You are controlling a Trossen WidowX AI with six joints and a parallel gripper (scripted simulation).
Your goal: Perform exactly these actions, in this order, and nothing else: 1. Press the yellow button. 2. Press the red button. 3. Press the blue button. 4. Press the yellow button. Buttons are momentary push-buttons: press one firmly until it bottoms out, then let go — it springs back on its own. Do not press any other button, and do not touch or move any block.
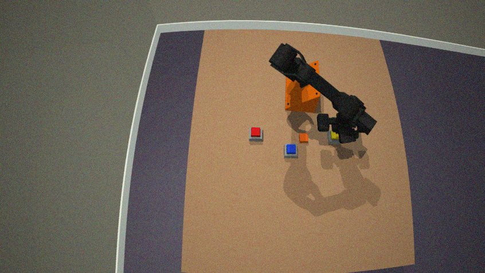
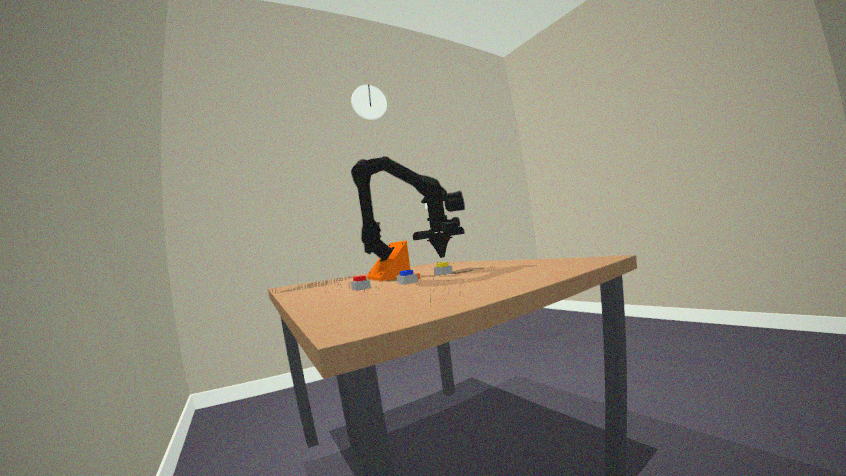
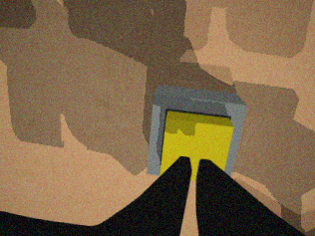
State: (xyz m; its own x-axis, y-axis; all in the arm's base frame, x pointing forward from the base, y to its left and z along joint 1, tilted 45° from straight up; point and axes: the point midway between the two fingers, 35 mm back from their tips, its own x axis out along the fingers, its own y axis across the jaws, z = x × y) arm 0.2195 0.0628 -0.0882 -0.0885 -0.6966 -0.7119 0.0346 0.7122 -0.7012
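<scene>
Right now the yellow button is 2 cm below my gripper tip. Also, from my gripper tip: blue button 18 cm to the right, 5 cm ahead, 2 cm below; red button 31 cm to the right, 2 cm below, 2 cm behind; small orange block 13 cm to the right, 5 cm below.
</scene>
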